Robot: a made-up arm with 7 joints. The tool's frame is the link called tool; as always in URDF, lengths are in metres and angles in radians.
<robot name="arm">
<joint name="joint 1" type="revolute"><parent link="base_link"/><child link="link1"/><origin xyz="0 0 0.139" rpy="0 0 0"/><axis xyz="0 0 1"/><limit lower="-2.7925" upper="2.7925" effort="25" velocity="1.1"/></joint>
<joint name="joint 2" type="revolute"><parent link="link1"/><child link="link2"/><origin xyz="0 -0.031 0.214" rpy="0 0 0"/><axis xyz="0 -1 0"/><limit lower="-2.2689" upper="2.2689" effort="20" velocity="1.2"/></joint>
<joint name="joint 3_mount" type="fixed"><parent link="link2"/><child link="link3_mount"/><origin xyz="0 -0.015 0.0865" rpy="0 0 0"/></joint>
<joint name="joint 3" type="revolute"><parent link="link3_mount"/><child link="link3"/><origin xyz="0 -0.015 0.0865" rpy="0 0 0"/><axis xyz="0 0 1"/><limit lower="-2.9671" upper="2.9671" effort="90" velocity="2.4"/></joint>
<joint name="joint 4" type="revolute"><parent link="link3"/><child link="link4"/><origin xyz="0.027 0.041 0.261" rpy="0 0 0"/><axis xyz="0 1 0"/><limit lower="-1.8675" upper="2.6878" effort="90" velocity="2.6"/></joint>
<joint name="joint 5" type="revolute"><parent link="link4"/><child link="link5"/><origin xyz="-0.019 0.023 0.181" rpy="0 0 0"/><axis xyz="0 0 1"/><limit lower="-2.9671" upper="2.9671" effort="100" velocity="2.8"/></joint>
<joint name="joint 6" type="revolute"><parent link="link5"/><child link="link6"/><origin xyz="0 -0.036 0.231" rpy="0 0 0"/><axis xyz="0 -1 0"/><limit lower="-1.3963" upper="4.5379" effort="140" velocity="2.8"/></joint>
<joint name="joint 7" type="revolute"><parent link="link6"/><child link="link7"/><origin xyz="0.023 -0.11 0.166" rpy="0 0 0"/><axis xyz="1 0 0"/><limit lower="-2.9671" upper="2.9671" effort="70" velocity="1.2"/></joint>
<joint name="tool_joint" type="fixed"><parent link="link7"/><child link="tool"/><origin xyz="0 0 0" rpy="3.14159 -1.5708 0"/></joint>
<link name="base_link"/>
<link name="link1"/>
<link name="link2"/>
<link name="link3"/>
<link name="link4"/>
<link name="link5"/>
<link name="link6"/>
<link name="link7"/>
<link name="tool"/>
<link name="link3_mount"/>
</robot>
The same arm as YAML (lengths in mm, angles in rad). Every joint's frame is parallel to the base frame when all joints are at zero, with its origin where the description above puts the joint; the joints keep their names.
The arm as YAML. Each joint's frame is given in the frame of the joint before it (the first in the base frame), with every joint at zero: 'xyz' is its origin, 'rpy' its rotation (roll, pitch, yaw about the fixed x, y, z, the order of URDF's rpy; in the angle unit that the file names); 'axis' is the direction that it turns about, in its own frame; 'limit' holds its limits. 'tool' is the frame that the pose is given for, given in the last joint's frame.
units:
  length: mm
  angle: rad
joints:
  - name: joint 1
    type: revolute
    origin:
      xyz: [0.0, 0.0, 139.0]
      rpy: [0.0, 0.0, 0.0]
    axis: "+z"
    limit:
      lower: -2.7925
      upper: 2.7925
  - name: joint 2
    type: revolute
    origin:
      xyz: [0.0, -31.0, 214.0]
      rpy: [0.0, 0.0, 0.0]
    axis: "-y"
    limit:
      lower: -2.2689
      upper: 2.2689
  - name: joint 3
    type: revolute
    origin:
      xyz: [0.0, -30.0, 173.0]
      rpy: [0.0, 0.0, 0.0]
    axis: "+z"
    limit:
      lower: -2.9671
      upper: 2.9671
  - name: joint 4
    type: revolute
    origin:
      xyz: [27.0, 41.0, 261.0]
      rpy: [0.0, 0.0, 0.0]
    axis: "+y"
    limit:
      lower: -1.8675
      upper: 2.6878
  - name: joint 5
    type: revolute
    origin:
      xyz: [-19.0, 23.0, 181.0]
      rpy: [0.0, 0.0, 0.0]
    axis: "+z"
    limit:
      lower: -2.9671
      upper: 2.9671
  - name: joint 6
    type: revolute
    origin:
      xyz: [0.0, -36.0, 231.0]
      rpy: [0.0, 0.0, 0.0]
    axis: "-y"
    limit:
      lower: -1.3963
      upper: 4.5379
  - name: joint 7
    type: revolute
    origin:
      xyz: [23.0, -110.0, 166.0]
      rpy: [0.0, 0.0, 0.0]
    axis: "+x"
    limit:
      lower: -2.9671
      upper: 2.9671
tool:
  origin:
    xyz: [0.0, 0.0, 0.0]
    rpy: [3.1416, -1.5708, 0.0]

